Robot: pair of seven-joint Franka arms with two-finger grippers.
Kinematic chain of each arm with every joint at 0, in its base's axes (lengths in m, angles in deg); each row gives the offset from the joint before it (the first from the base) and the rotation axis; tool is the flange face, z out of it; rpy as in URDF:
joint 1: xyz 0 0 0.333 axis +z
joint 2: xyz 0 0 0 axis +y
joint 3: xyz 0 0 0.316 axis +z
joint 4: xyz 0.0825 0 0 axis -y
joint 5: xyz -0.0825 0 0.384 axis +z
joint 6: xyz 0 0 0 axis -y
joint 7: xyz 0.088 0 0 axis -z
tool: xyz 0 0 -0.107 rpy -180 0 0
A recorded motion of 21 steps. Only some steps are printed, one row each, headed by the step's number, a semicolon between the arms.
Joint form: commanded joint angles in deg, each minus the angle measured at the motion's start. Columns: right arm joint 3, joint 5, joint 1, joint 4, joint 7, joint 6, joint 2; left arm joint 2, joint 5, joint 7, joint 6, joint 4, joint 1, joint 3.
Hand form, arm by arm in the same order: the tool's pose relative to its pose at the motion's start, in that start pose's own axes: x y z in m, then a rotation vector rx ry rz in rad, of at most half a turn. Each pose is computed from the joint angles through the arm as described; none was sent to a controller.
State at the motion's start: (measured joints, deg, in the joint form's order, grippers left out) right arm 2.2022 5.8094 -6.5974 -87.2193 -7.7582 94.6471 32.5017; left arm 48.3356 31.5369 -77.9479 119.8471 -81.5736 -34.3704 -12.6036
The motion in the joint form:
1: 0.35 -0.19 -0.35 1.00 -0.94 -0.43 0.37; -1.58 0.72 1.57 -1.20 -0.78 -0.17 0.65
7: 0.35 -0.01 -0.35 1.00 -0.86 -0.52 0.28; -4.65 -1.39 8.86 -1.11 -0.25 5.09 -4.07
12: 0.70 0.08 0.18 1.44 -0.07 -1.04 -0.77; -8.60 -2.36 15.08 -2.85 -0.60 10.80 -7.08
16: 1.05 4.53 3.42 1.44 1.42 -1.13 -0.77; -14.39 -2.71 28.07 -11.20 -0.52 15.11 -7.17
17: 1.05 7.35 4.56 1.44 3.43 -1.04 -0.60; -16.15 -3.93 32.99 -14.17 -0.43 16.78 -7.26
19: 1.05 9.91 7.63 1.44 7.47 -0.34 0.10; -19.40 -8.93 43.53 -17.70 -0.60 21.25 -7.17
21: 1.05 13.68 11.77 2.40 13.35 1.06 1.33; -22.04 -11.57 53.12 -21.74 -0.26 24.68 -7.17
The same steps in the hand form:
1: 0.0016 0.0007 -0.0039 -0.0001 0.0035 -0.0182; 0.0062 -0.0075 -0.0092 0.0197 0.0219 0.0261
7: 0.0011 0.0002 -0.0047 0.0030 0.0040 -0.0168; 0.0359 -0.0198 -0.0502 -0.0677 -0.0182 0.0841
12: -0.0029 -0.0117 -0.0173 -0.0011 0.0186 -0.0200; 0.0798 -0.0536 -0.0833 -0.0987 -0.0255 0.1108
16: 0.0005 -0.0593 -0.0116 0.0549 0.0139 -0.0466; 0.1283 -0.1134 -0.1207 -0.0163 -0.0277 0.2386
17: 0.0021 -0.0768 -0.0082 0.0964 0.0107 -0.0259; 0.1422 -0.1352 -0.1309 0.0024 -0.0543 0.2824
19: 0.0062 -0.1142 0.0040 0.1200 -0.0031 0.0031; 0.1739 -0.1838 -0.1443 -0.0225 -0.1300 0.3539
21: 0.0112 -0.1659 0.0160 0.1573 -0.0089 0.0503; 0.1955 -0.2252 -0.1584 -0.0331 -0.1797 0.4418

